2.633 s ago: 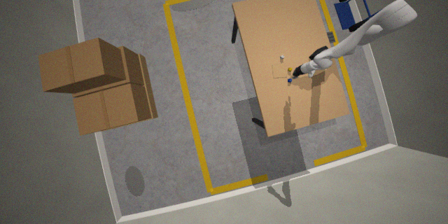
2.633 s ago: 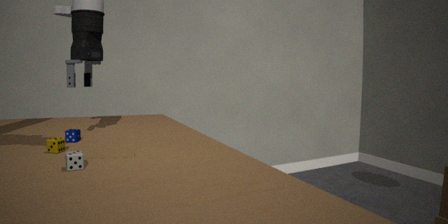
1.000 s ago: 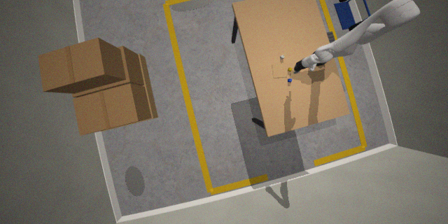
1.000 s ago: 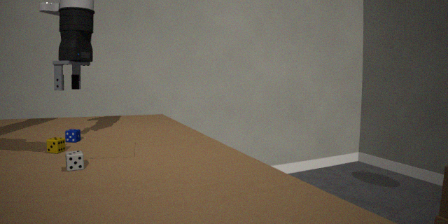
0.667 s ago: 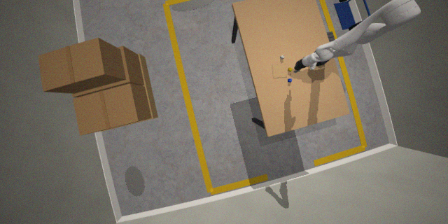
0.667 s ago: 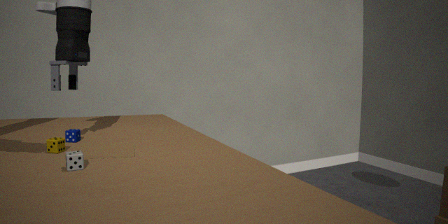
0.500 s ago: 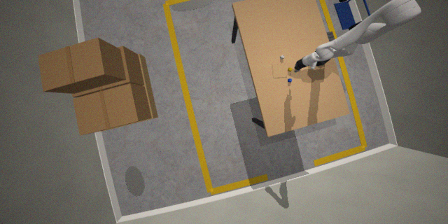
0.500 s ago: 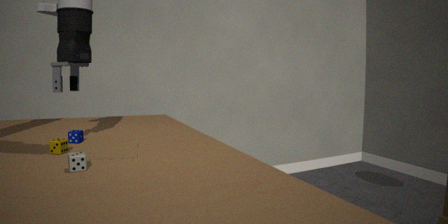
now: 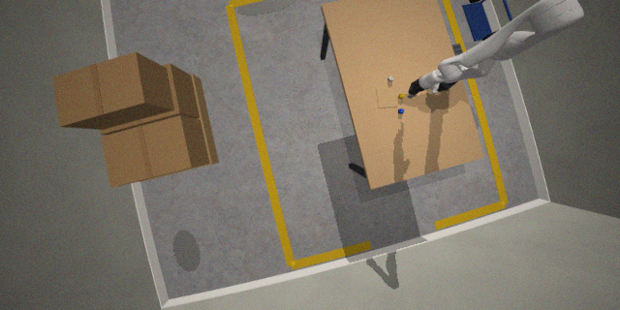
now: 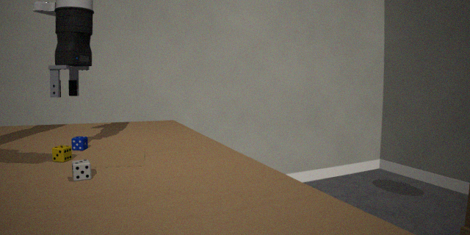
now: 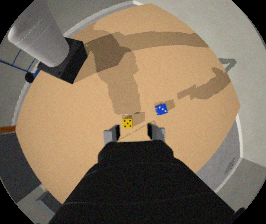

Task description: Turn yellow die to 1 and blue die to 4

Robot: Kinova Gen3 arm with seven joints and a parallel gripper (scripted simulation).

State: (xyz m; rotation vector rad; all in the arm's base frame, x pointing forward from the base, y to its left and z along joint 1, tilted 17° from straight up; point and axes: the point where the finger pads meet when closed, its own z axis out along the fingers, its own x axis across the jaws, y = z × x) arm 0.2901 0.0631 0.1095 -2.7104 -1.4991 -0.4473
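The yellow die is 140 mm below my hand, 10 mm to the right of it and 10 mm behind it. The rest, counted from my hand: white die (150 mm to the right, 140 mm below, 50 mm ahead); tan mat (150 mm below, 100 mm ahead, 20 mm to the right); blue die (140 mm below, 100 mm to the left, 10 mm ahead).
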